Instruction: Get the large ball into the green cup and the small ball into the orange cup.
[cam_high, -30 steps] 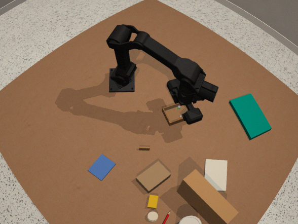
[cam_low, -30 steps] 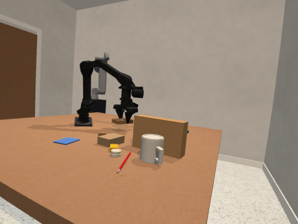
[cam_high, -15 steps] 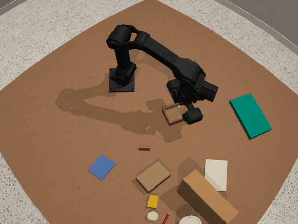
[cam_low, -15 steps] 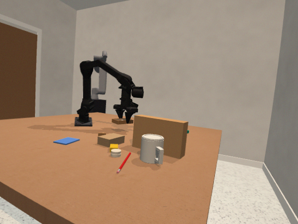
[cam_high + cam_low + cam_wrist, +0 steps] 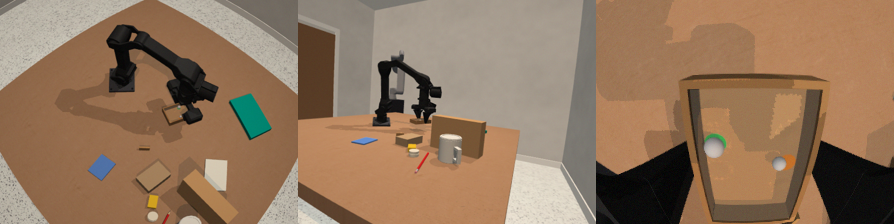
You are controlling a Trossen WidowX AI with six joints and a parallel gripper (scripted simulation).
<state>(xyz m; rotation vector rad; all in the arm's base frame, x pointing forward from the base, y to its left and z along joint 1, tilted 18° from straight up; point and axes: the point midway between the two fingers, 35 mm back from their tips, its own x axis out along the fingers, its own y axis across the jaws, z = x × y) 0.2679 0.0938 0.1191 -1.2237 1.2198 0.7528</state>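
The wooden puzzle is 1 cm to the right of my hand and 3 cm below it. From my hand the other things lie so: green slab 19 cm ahead, 28 cm to the left, 8 cm below; white slab 28 cm ahead, 5 cm to the right, 9 cm below; tan box 13 cm ahead, 24 cm to the right, 7 cm below.
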